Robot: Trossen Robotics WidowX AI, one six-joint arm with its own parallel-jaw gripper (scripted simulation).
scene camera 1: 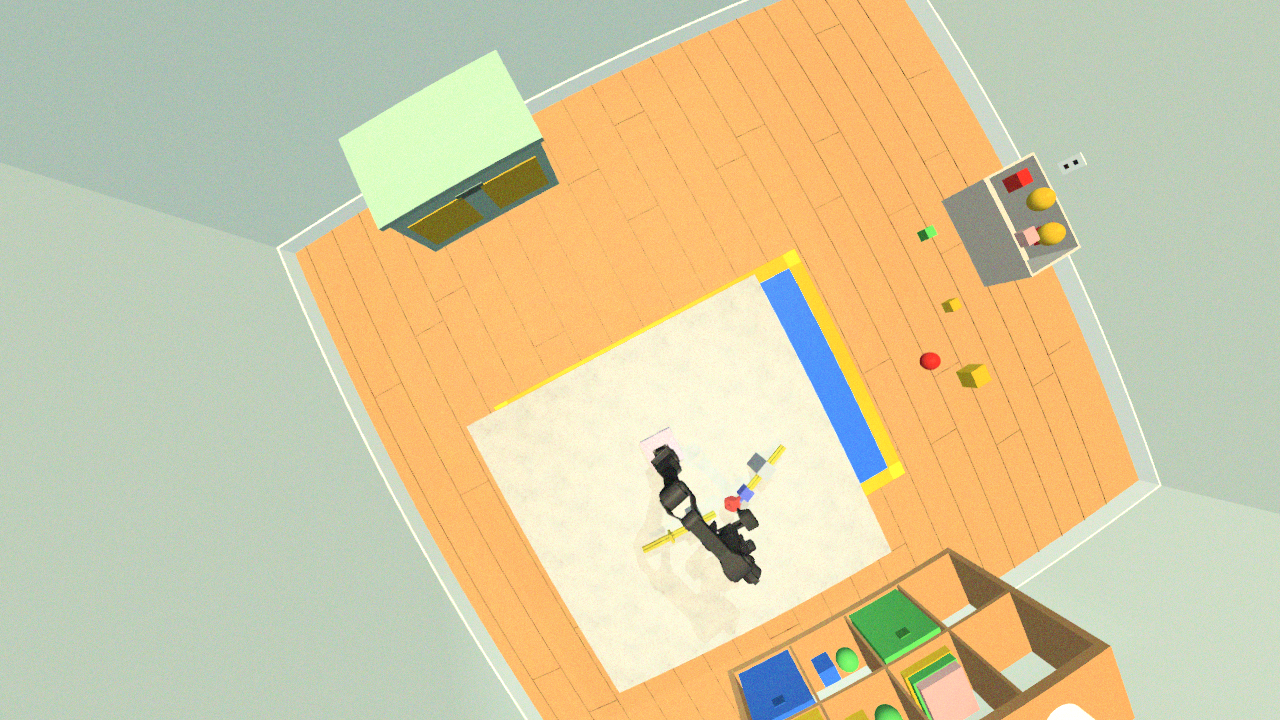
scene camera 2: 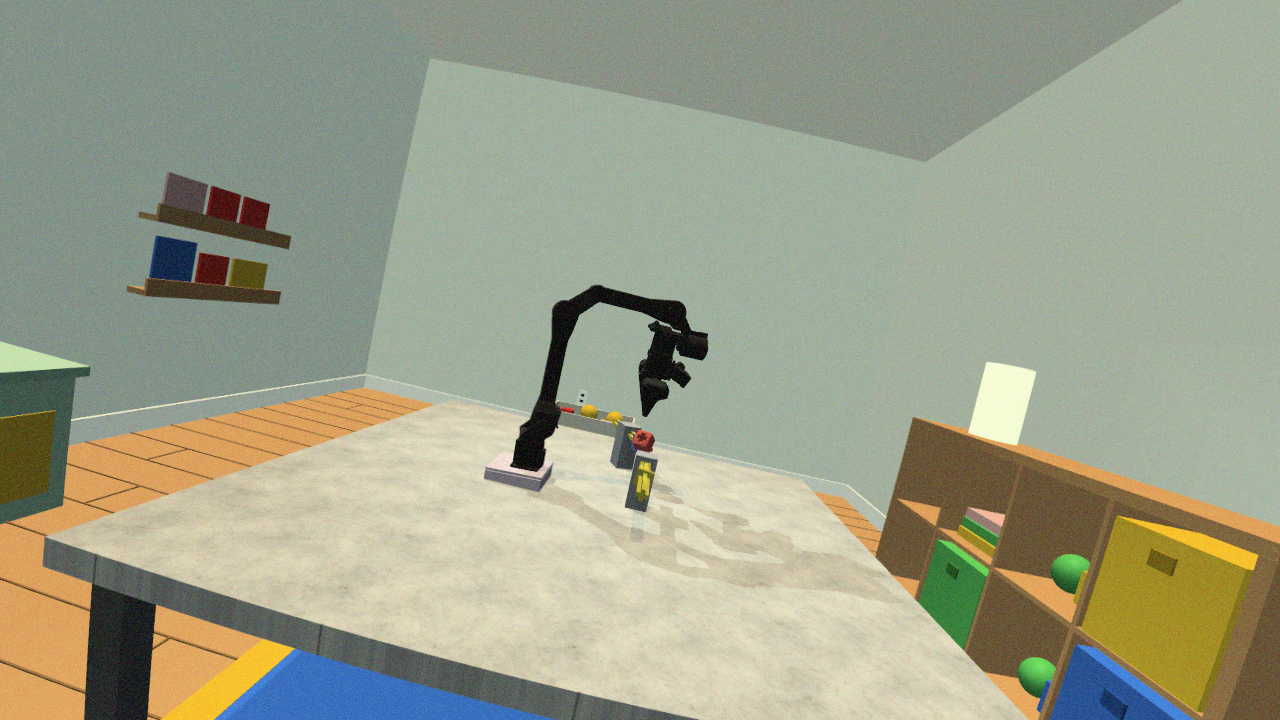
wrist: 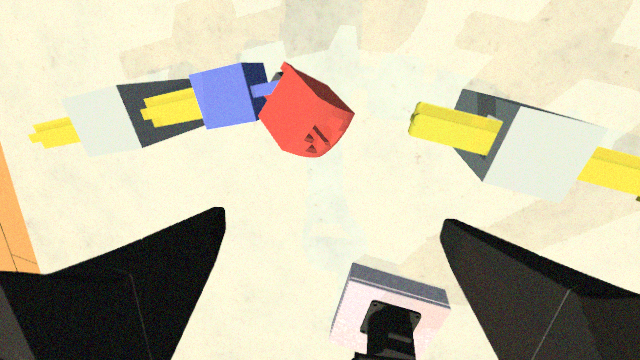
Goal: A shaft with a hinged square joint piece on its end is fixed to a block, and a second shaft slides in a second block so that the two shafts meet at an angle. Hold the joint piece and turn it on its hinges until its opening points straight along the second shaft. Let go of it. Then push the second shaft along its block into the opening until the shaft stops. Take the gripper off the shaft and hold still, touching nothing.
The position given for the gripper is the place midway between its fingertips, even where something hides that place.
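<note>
Open and holding nothing, the gripper (scene camera 2: 643,408) appears in scene camera 1 too (scene camera 1: 726,515), and the wrist view likewise shows the gripper (wrist: 336,223).
</note>
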